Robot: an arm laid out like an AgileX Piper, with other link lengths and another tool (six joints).
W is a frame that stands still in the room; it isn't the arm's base.
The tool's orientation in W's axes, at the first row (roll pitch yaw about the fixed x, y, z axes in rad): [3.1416, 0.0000, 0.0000]
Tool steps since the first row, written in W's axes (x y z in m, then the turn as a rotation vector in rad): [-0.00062, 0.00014, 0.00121, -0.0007, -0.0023, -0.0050]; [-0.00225, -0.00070, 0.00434, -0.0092, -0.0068, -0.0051]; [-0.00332, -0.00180, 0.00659, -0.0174, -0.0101, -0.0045]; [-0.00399, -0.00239, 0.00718, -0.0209, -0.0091, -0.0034]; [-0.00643, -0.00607, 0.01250, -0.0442, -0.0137, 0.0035]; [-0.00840, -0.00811, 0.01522, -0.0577, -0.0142, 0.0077]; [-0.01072, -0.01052, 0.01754, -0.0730, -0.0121, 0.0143]
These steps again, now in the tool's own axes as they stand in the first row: [-0.00062, -0.00014, -0.00121, -0.0007, 0.0023, 0.0050]; [-0.00225, 0.00070, -0.00434, -0.0092, 0.0068, 0.0051]; [-0.00332, 0.00180, -0.00659, -0.0174, 0.0101, 0.0045]; [-0.00399, 0.00239, -0.00718, -0.0209, 0.0091, 0.0034]; [-0.00643, 0.00607, -0.01250, -0.0442, 0.0137, -0.0035]; [-0.00840, 0.00811, -0.01522, -0.0577, 0.0142, -0.0077]; [-0.01072, 0.01052, -0.01754, -0.0730, 0.0121, -0.0143]
